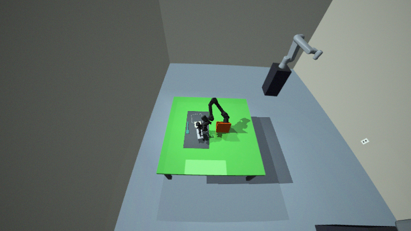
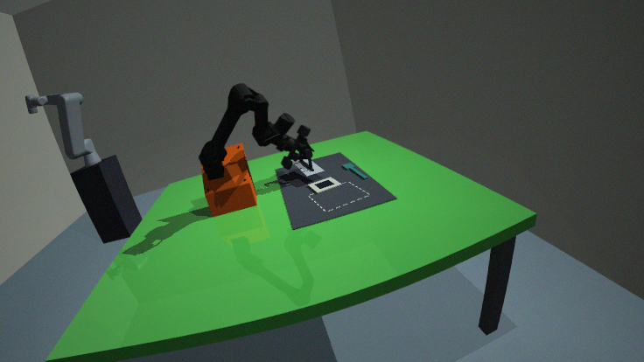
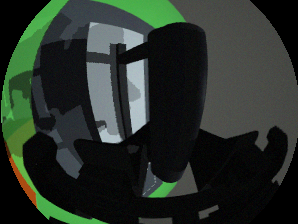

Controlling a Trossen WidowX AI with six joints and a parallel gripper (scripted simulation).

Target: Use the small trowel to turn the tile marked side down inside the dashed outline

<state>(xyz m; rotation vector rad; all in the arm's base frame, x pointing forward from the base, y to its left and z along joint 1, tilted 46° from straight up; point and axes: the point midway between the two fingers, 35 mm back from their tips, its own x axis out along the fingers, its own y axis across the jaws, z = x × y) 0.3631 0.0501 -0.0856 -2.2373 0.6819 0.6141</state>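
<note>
Right now the dark mat is 11 cm below my gripper tip, 8 cm to the right of it and 1 cm ahead of it. Round my gripper tip: teal t-shaped tool: 15 cm ahead, 9 cm below, 5 cm to the right; small trowel: 2 cm behind, 1 cm to the right, 1 cm below; tile: 14 cm to the right, 9 cm below, 1 cm ahead.
</note>
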